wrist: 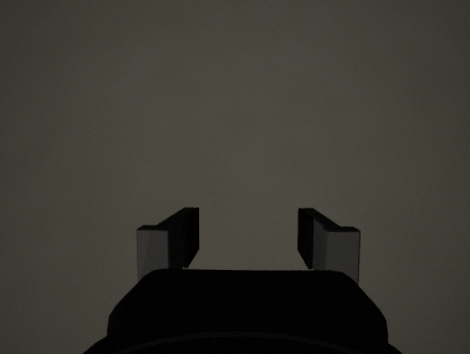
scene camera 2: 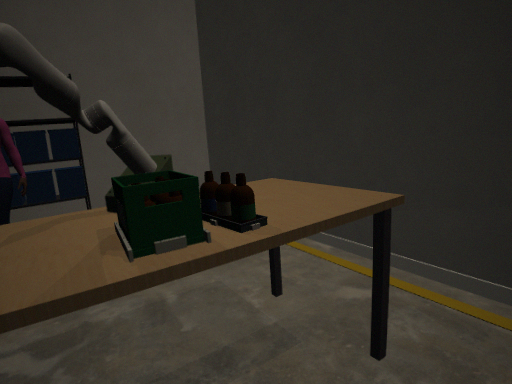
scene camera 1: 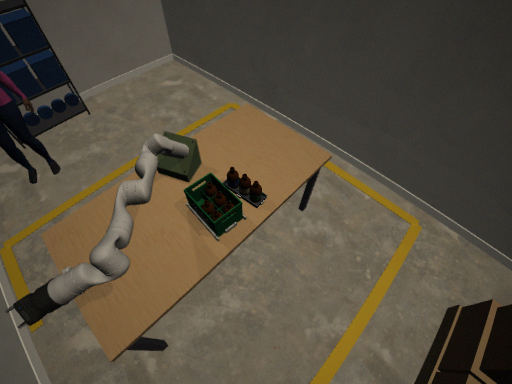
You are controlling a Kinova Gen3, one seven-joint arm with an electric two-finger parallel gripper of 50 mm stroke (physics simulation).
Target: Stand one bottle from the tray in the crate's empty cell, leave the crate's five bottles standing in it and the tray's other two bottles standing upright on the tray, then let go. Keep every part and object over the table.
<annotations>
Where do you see a green-labelled bottle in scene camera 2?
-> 242, 199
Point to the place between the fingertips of my gripper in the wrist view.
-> At 248, 229
</annotations>
